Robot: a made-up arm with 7 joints.
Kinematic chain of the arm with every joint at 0, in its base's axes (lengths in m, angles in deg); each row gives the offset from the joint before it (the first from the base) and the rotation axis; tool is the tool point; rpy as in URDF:
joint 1: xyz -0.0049 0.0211 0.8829 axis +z
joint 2: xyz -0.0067 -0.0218 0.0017 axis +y
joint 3: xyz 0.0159 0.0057 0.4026 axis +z
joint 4: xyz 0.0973 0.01 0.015 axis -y
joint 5: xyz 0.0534 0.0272 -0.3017 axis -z
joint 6: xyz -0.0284 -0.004 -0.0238 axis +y
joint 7: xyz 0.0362 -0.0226 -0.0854 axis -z
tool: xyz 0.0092 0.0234 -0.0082 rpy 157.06 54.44 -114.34
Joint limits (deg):
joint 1: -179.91..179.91
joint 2: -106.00..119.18
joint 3: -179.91..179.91
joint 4: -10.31..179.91
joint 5: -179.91..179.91
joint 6: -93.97..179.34
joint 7: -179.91..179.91
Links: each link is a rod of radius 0.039 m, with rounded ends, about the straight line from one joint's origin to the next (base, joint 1, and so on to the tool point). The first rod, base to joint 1, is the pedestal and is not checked.
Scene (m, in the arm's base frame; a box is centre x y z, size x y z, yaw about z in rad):
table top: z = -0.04
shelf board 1: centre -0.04 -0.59 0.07 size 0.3 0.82 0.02 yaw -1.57
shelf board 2: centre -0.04 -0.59 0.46 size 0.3 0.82 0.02 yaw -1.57
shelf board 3: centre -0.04 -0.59 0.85 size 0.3 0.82 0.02 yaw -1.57
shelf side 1: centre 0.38 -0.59 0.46 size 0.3 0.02 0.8 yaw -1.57
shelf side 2: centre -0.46 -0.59 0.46 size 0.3 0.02 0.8 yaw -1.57
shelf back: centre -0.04 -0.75 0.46 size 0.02 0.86 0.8 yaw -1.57
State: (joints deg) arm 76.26 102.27 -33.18 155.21 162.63 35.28 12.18
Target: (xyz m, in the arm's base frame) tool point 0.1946 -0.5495 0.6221
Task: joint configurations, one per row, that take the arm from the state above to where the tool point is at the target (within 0.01 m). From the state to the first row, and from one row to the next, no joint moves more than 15 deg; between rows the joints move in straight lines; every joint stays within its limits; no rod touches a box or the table.
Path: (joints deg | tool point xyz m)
1: 68.40 101.08 -36.57 141.33 162.53 31.35 12.90 | 0.4061 0.6433 0.4454
2: 60.53 99.90 -39.95 127.46 162.43 27.42 13.62 | 0.5214 0.4857 0.4122
3: 52.67 98.71 -43.34 113.58 162.34 23.48 14.34 | 0.5858 0.3014 0.4024
4: 44.80 97.52 -46.72 99.71 162.24 19.55 15.06 | 0.5924 0.1120 0.4152
5: 36.94 96.33 -50.11 85.83 162.14 15.62 15.78 | 0.5428 -0.0598 0.4484
6: 29.07 95.15 -53.49 71.96 162.04 11.69 16.50 | 0.4474 -0.1940 0.4975
7: 21.21 93.96 -56.88 58.08 161.95 7.75 17.21 | 0.3239 -0.2761 0.5574
8: 13.35 92.77 -60.26 44.21 161.85 3.82 17.93 | 0.1944 -0.3003 0.6221
9: 5.16 96.67 -65.93 54.85 161.71 7.86 17.24 | 0.2031 -0.3896 0.6180
10: -3.02 100.56 -71.60 65.50 161.58 11.89 16.54 | 0.2025 -0.4739 0.6198
11: -11.20 104.45 -77.27 76.15 161.44 15.93 15.84 | 0.1946 -0.5495 0.6221

